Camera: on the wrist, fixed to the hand. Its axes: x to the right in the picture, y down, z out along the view.
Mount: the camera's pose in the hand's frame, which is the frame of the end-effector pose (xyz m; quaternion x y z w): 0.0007 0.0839 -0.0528 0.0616 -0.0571 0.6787 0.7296
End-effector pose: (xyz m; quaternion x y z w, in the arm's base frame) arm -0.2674 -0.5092 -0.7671 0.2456 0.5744 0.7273 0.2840
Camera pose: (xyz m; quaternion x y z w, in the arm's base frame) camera -0.3150 -0.5605 -0.6968 -0.6281 -0.2810 -0.6740 0.2688
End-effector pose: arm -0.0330 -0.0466 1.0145 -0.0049 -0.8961 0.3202 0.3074
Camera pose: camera -0.0201 0.0504 0.9985 0.5745 0.6483 -0.4977 0.0439
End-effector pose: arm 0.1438 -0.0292 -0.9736 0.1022 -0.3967 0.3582 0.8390
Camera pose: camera 0.1182 0.0558 -1.0176 -0.1225 -0.3846 0.8494 0.3401
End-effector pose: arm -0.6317 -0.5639 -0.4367 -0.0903 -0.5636 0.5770 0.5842
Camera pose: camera -0.6397 -0.5079 -0.5181 -0.3795 -0.3477 0.8573 0.0080
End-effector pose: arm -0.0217 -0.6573 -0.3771 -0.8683 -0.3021 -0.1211 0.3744
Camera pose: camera 0.0313 -0.7403 -0.3888 -0.8224 0.3401 0.2339 0.3916
